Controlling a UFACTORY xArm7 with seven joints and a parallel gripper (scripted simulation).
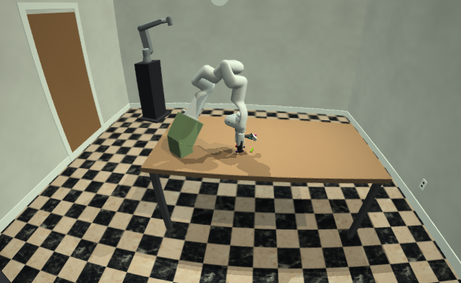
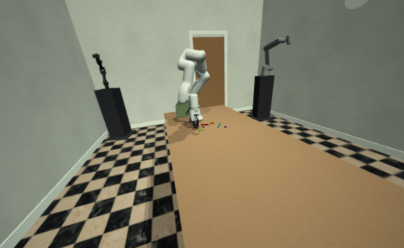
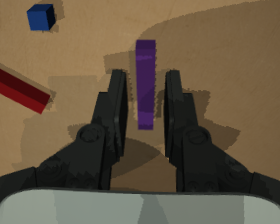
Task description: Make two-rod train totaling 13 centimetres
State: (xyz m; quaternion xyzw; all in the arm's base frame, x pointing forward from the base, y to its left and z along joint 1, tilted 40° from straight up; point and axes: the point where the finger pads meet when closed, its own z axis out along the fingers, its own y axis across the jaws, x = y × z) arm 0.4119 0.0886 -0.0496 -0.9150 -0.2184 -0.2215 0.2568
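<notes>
My hand is 2 cm above the purple rod. Also, from my hand: red rod (4 cm behind, 8 cm to the left, 2 cm below); then small blue rod (1 cm ahead, 7 cm to the left, 2 cm below); then lime rod (8 cm ahead, 5 cm to the left, 2 cm below).
</notes>
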